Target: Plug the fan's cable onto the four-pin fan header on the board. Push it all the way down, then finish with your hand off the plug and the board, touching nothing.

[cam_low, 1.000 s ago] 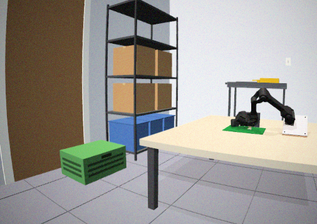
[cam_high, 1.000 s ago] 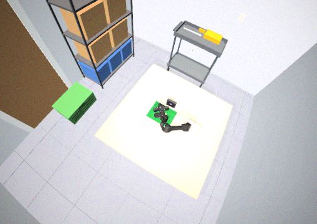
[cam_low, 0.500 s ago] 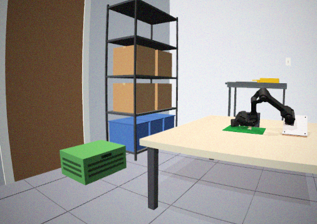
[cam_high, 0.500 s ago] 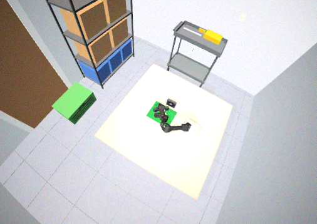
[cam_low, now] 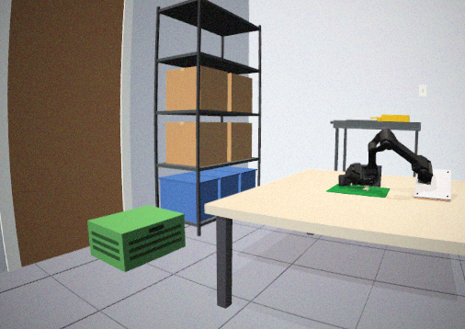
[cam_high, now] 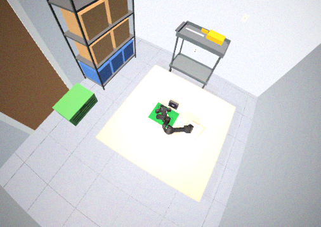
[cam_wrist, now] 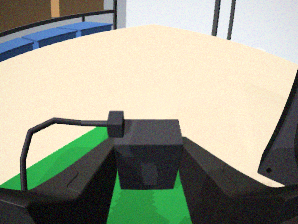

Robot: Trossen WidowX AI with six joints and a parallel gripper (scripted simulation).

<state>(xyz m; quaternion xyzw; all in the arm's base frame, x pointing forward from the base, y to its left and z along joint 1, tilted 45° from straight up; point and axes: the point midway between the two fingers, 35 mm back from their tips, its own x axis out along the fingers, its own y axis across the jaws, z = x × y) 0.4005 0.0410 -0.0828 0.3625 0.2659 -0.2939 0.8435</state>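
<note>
Now: gripper tip 10 mm above the dark grey fan plug. From my gripper tip the other things lie so: black fan: 120 mm behind, 70 mm to the right, 30 mm above; green board: 100 mm behind, 80 mm to the left, 50 mm below.
</note>
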